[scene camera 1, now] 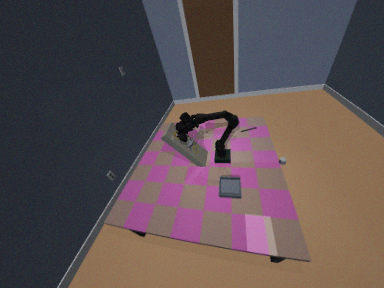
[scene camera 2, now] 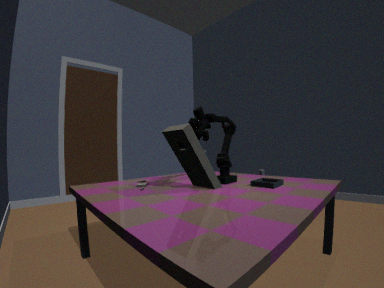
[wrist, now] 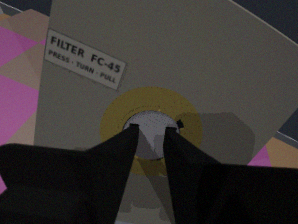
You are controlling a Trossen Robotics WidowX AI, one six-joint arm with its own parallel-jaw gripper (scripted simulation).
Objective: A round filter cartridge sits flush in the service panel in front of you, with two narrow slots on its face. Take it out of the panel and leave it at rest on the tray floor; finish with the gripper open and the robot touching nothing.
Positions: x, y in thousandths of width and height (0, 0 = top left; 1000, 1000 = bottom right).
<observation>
I see my gripper (wrist: 508, 578), a round grey filter cartridge (wrist: 512, 556) and a service panel (scene camera 2: 473, 481).
The service panel is seen too in the wrist view (wrist: 740, 346). Scene camera 2 misses the round grey filter cartridge, which is hidden by the service panel.
</observation>
